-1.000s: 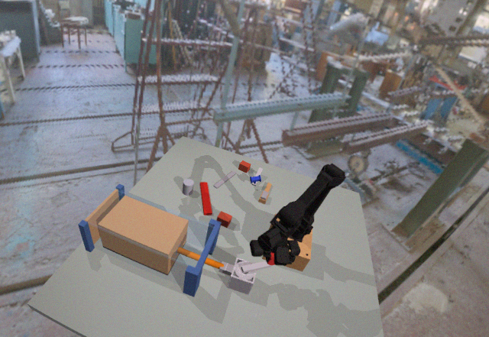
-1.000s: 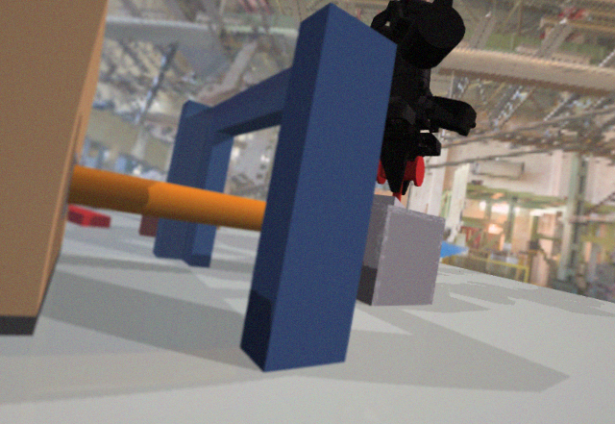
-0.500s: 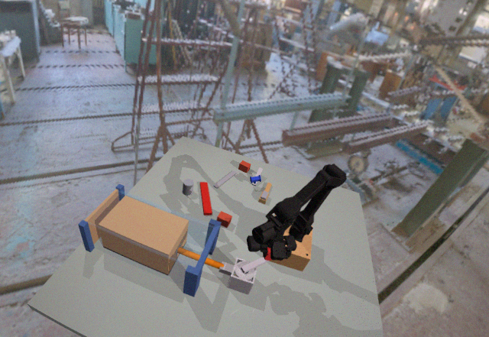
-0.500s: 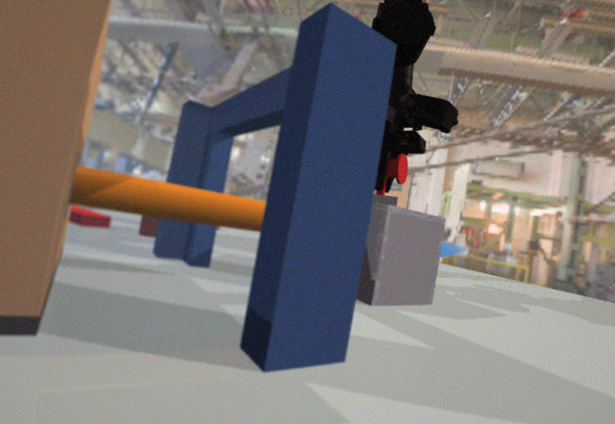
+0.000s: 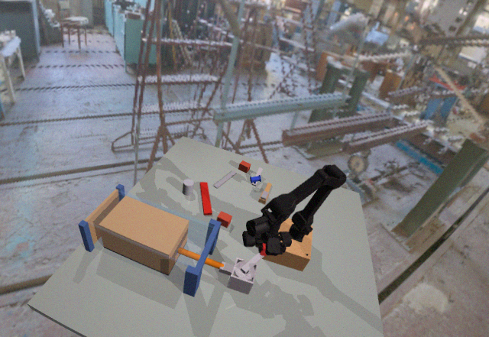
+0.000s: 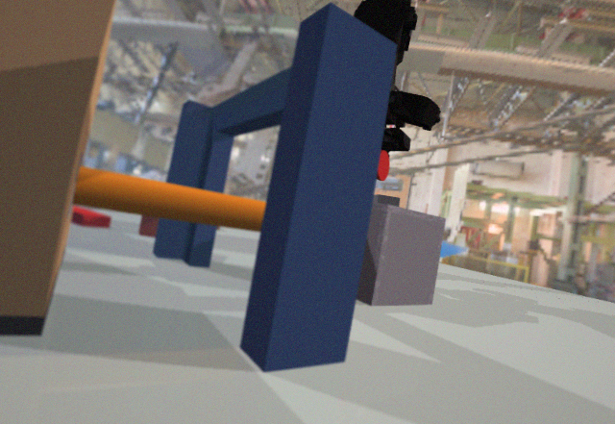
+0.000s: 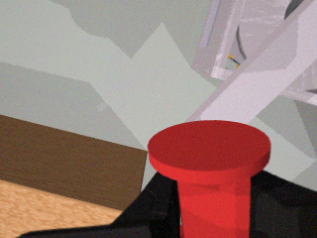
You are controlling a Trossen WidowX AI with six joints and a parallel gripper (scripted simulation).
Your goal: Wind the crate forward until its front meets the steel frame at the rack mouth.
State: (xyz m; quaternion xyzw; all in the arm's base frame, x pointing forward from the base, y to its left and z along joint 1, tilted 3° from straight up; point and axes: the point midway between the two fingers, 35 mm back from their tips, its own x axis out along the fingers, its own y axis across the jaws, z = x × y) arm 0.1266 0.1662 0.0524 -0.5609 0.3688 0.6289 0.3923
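The winch handle with red knob is 2 cm ahead of my gripper tip, 3 cm to the left of it and 1 cm below it. The rest, counted from my gripper tip: grey winch: 3 cm ahead, 8 cm to the left, 8 cm below; blue steel frame: 20 cm ahead, 10 cm to the left, 1 cm below; red bar: 36 cm ahead, 28 cm to the right, 11 cm below.
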